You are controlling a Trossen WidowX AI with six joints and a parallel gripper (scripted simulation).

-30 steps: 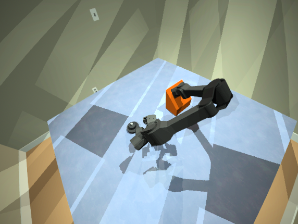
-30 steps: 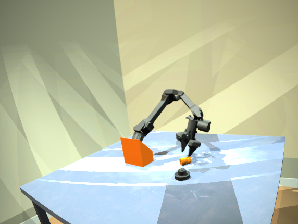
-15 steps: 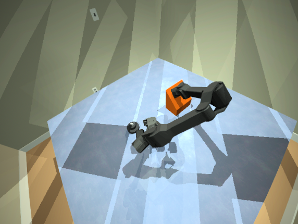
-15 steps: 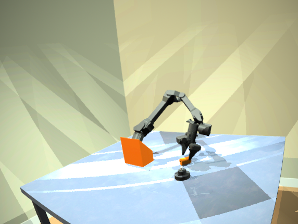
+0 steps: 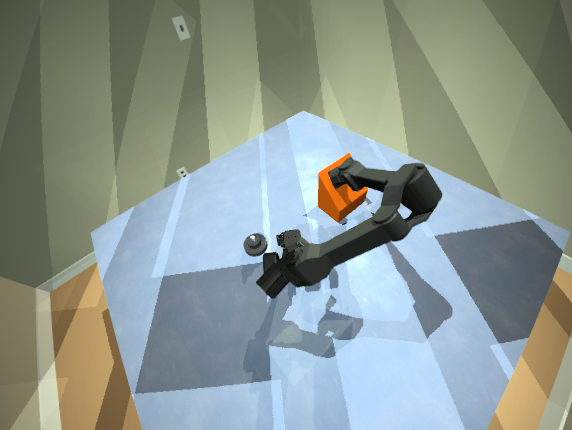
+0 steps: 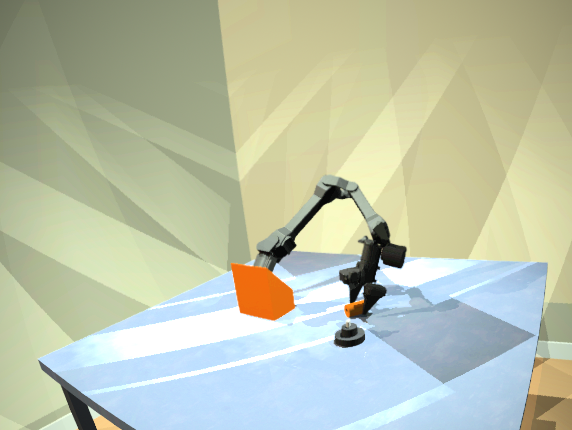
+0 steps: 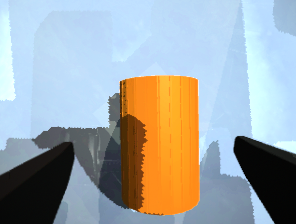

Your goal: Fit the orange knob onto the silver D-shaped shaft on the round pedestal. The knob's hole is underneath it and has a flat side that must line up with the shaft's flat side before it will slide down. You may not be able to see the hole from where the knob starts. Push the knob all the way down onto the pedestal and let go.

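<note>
My gripper tip is 7 cm short of the round pedestal, 15 cm to the left of it and 1 cm below it. The rest, counted from my gripper tip: orange knob 1 cm to the left.
</note>
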